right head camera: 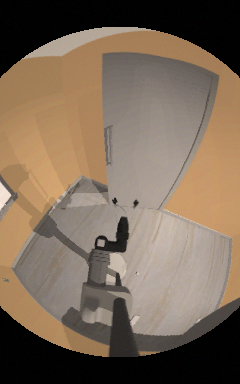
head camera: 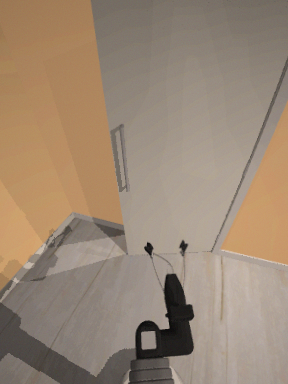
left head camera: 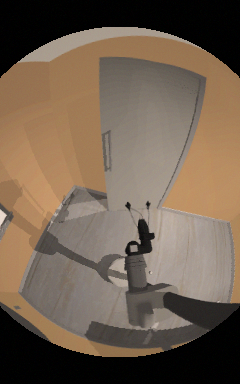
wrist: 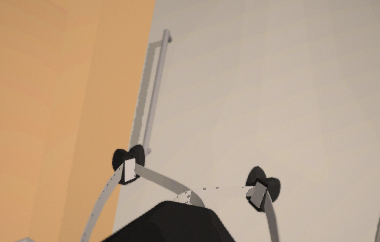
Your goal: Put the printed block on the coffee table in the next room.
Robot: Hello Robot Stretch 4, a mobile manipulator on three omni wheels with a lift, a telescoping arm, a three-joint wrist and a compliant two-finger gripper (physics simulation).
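Places are measured from the robot's base along level axes (x back, y left, z down), in metres.
Pixels of known places: gripper, fingertip midpoint: point(right head camera: 125, 198) point(head camera: 165, 241) point(left head camera: 137, 201) point(wrist: 195, 169); robot's base at its link origin: point(right head camera: 110, 266) point(left head camera: 123, 271).
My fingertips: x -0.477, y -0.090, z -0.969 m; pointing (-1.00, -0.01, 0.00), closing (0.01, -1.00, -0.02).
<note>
For each thing: its top centre in the pictures, then the offset to it from my fingertips. "spot": a spot on its surface instead. Level surfaces: height alone.
- small pale cube at its top centre: point(right head camera: 137, 273) point(left head camera: 150, 272) dx +0.557, dy -0.284, dz +0.967 m
- door's bar handle at a spot on its surface: point(wrist: 157, 90) spot: dx -0.463, dy +0.161, dz -0.119 m
- bright window at a spot on its surface: point(right head camera: 4, 195) spot: dx +0.118, dy +1.468, dz +0.071 m
- floor at its surface level: dz +0.996 m
A small pale cube point(left head camera: 150, 272) point(right head camera: 137, 273) lies on the floor close beside the robot's round base; it is too small to tell whether it is printed. The coffee table does not show in these views. My gripper point(head camera: 166, 247) point(left head camera: 138, 205) point(right head camera: 125, 202) point(wrist: 195, 169) is open, its two dark fingertips wide apart with no object between them. It points forward at the grey door point(head camera: 180, 125) point(left head camera: 145, 125) point(right head camera: 150, 125) point(wrist: 290, 100). In the wrist view, the left fingertip shows just below the lower end of the door's bar handle point(head camera: 126, 157) point(wrist: 157, 90).
Orange walls point(head camera: 40, 100) point(left head camera: 215, 150) stand on both sides of the door. A wall corner meets the floor at the front left. Part of a bright window point(right head camera: 4, 195) shows at the far left. The robot's shadow falls across the floor point(left head camera: 185, 250) on the left.
</note>
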